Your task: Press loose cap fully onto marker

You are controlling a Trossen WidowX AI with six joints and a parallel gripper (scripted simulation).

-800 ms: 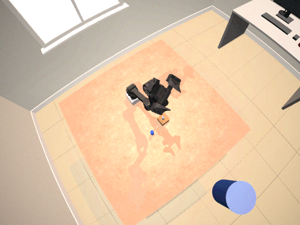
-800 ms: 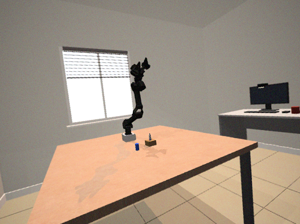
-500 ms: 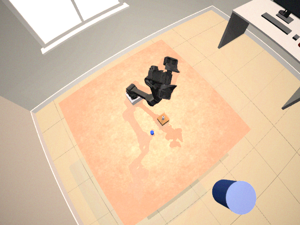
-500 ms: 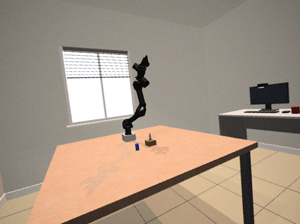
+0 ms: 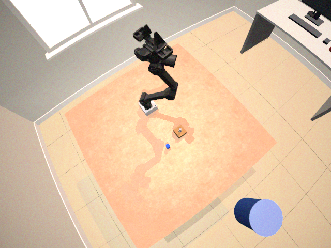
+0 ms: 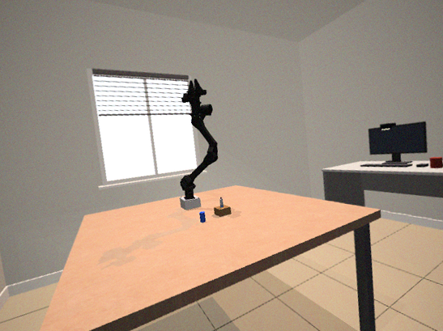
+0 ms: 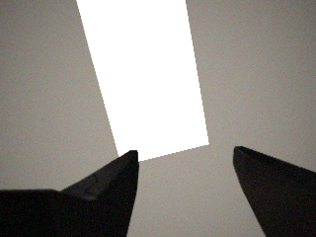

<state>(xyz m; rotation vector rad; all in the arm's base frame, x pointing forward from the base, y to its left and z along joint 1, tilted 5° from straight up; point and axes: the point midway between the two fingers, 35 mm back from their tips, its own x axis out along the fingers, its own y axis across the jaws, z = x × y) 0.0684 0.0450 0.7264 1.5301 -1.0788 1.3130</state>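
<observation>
Right now the blue cap is 790 mm below my gripper tip, 230 mm ahead of it and 100 mm to the right of it. Round my gripper tip: holder block (800 mm below, 180 mm ahead, 30 mm to the left).
</observation>
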